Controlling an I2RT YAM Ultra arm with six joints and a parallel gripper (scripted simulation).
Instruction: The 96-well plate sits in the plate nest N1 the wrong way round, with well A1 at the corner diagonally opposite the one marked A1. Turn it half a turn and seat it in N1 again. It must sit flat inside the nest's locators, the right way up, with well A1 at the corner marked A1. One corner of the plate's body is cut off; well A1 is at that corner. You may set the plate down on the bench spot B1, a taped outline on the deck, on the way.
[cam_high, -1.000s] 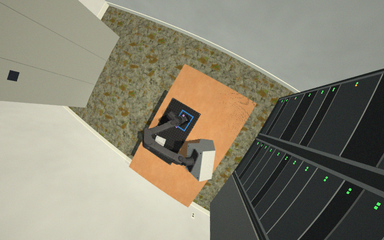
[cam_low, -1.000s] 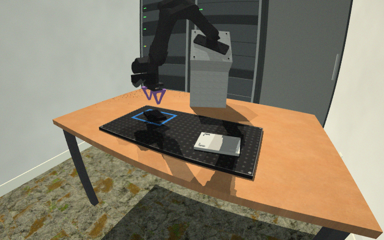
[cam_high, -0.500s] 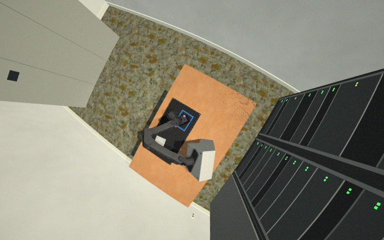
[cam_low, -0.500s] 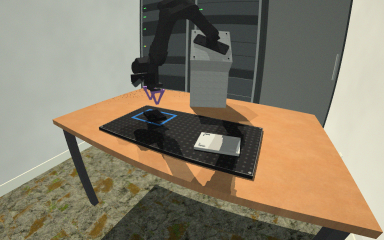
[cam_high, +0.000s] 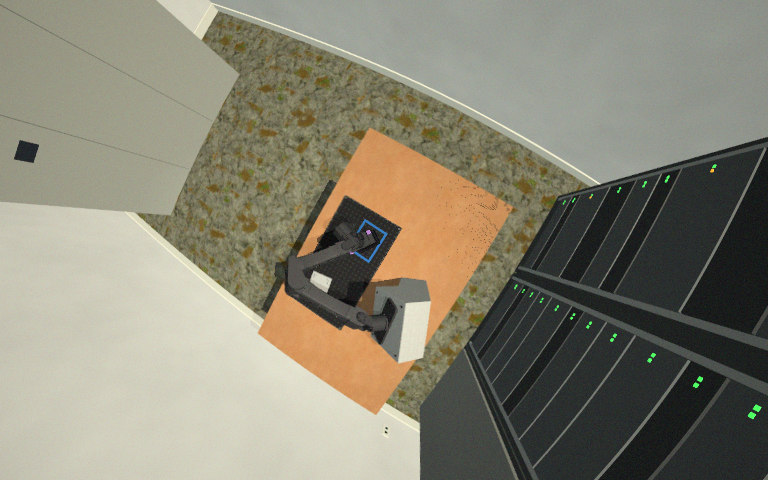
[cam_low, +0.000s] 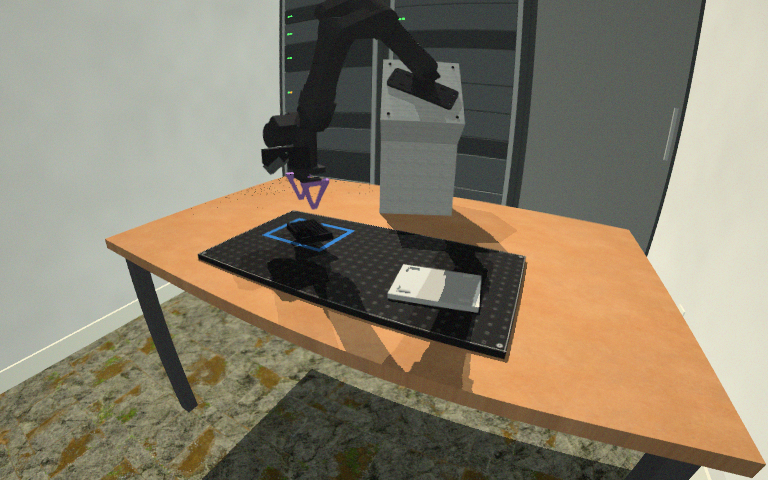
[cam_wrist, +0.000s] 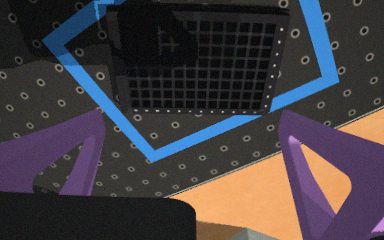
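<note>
Now: the black 96-well plate 8 cm below my hand. From my hand the other things lie so: plate nest N1: 40 cm to the left, 8 cm below, 2 cm ahead; A1 mark: 49 cm to the left, 8 cm below, 5 cm ahead.
</note>
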